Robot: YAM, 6 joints.
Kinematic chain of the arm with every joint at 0, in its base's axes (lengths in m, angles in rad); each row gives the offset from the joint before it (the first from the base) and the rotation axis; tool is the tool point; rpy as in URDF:
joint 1: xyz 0 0 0.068 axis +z
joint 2: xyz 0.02 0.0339 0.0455 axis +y
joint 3: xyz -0.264 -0.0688 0 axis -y
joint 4: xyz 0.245 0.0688 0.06 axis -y
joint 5: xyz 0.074 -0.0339 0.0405 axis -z
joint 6: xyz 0.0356 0 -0.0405 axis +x
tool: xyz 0 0 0 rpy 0 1.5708 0
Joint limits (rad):
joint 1: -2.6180..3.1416
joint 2: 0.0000..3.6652
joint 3: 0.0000..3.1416
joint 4: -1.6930..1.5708
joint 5: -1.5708..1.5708
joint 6: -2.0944..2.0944
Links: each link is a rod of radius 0.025 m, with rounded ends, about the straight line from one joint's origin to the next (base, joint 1, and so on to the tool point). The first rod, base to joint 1, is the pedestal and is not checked.
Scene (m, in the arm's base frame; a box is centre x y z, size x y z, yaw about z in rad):
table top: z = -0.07
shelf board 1: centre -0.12 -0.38 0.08 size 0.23 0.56 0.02 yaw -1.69
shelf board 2: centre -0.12 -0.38 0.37 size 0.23 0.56 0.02 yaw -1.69
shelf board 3: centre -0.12 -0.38 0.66 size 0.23 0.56 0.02 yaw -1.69
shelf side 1: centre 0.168 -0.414 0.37 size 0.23 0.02 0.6 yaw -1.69
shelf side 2: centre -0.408 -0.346 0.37 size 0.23 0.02 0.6 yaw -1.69
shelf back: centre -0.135 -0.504 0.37 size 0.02 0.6 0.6 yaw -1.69
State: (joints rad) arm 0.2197 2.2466 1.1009 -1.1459 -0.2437 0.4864
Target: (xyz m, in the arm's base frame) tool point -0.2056 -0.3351 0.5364
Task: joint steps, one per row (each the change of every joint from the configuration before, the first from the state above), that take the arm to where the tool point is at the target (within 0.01 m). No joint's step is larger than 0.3 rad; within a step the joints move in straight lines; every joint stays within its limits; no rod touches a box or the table.
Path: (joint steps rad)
1: -0.2642 -0.2652 0.2697 -0.1798 0.0724 0.2440
2: -0.2641 -0.2652 0.2698 -0.1797 0.0725 0.2439
3: -0.2642 -0.2653 0.2697 -0.1798 0.0724 0.2440
4: -0.2766 -0.0207 0.0016 0.1237 0.0090 -0.1046
5: -0.2765 -0.0207 0.0015 0.1238 0.0090 -0.1045
6: -0.2766 -0.0207 0.0015 0.1237 0.0090 -0.1046
7: -0.2765 -0.0207 0.0015 0.1238 0.0090 -0.1045
8: -0.2766 -0.0207 0.0016 0.1237 0.0090 -0.1046
9: -0.2765 -0.0207 0.0015 0.1238 0.0090 -0.1045
10: -0.2766 -0.0206 0.0015 0.1237 0.0090 -0.1046
11: 0.1926 0.2699 0.1954 0.2004 -0.0317 0.0000
12: 0.1926 0.2699 0.1954 0.2004 -0.0317 0.0000

